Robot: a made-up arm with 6 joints.
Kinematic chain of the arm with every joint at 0, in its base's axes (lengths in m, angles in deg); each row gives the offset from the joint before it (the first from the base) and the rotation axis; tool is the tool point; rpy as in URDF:
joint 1: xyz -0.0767 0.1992 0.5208 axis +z
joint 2: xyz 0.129 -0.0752 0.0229 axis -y
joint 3: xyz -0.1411 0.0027 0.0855 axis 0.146 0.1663 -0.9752
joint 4: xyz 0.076 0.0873 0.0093 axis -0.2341 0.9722 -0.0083
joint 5: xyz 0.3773 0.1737 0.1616 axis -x
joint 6: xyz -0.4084 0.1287 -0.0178 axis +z
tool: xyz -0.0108 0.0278 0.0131 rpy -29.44 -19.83 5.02
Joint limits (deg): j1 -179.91..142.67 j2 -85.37..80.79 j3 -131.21..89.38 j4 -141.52..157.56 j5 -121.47..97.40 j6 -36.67..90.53
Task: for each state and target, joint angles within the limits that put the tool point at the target. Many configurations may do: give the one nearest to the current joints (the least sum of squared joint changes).
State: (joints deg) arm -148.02 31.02 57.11 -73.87 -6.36 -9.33
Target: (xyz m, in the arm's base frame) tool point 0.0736 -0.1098 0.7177
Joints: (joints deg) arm -120.13 -9.98 52.52 -90.80 -10.65 -7.47
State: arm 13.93 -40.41 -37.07 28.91 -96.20 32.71
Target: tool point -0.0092 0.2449 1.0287
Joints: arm 3.40 -39.21 -53.89 -7.40 -118.83 34.35
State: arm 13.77 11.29 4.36 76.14 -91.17 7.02
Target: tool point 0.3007 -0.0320 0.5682
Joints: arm -24.39 -2.97 38.89 96.44 -108.54 4.83
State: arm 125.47 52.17 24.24 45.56 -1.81 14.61
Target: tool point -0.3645 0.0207 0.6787
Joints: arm 123.01 56.57 8.50 47.07 4.82 14.41
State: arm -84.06 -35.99 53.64 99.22 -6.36 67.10
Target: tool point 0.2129 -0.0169 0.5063
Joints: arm -76.29 -31.44 29.71 113.16 18.07 70.86
